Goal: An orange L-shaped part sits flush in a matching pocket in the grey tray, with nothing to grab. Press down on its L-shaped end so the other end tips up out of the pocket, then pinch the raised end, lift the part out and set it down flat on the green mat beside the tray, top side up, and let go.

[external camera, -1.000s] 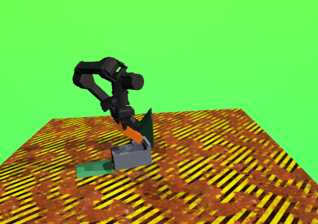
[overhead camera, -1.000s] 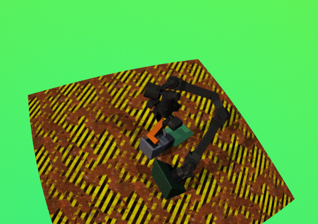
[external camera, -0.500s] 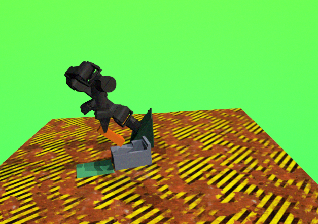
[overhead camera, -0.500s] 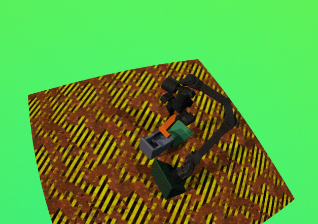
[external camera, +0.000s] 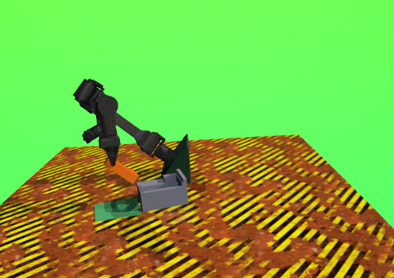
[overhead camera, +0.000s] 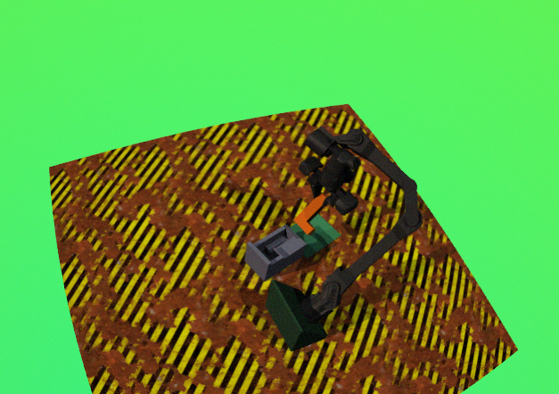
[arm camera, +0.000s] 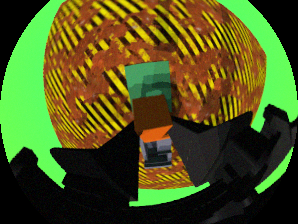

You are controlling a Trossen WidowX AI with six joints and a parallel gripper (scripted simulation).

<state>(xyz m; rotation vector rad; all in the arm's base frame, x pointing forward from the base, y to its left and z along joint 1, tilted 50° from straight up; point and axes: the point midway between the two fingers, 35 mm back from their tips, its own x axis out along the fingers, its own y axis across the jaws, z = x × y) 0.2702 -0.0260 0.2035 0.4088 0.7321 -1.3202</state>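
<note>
The orange L-shaped part lies 3 cm to the left of my gripper tip, 3 cm below it and 2 cm behind it. From my gripper tip the other things lie so: green mat 17 cm below, 1 cm to the right.
</note>
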